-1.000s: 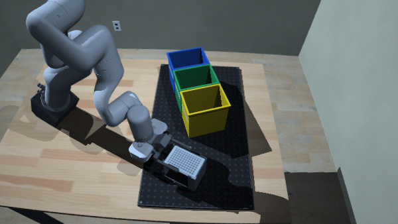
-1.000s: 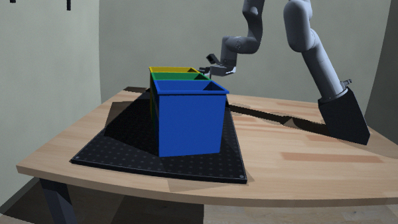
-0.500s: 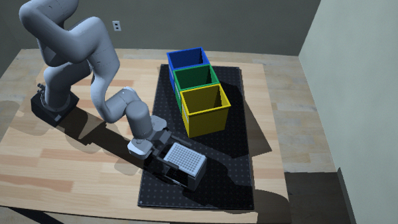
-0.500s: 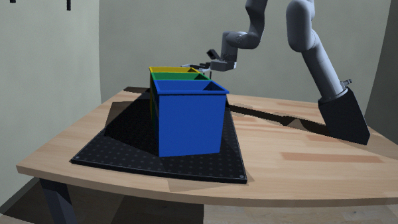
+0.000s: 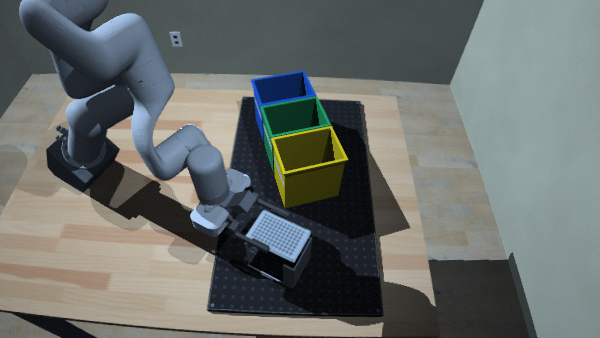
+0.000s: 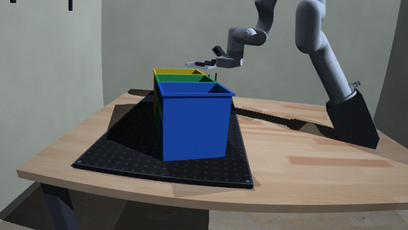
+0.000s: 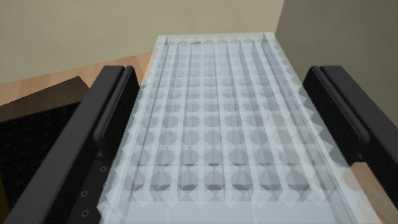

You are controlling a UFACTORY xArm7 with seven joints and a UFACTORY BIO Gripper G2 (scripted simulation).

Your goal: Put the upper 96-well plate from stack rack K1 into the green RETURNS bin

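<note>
Right now my hand is 380 mm to the right of the green bin and 100 mm above it. From my hand the other things lie so: 96-well plate 20 mm ahead, 10 mm to the right, 10 mm below; then blue bin 500 mm to the left, 100 mm below, 50 mm behind; then yellow bin 260 mm to the left, 100 mm below, 60 mm ahead.
</note>
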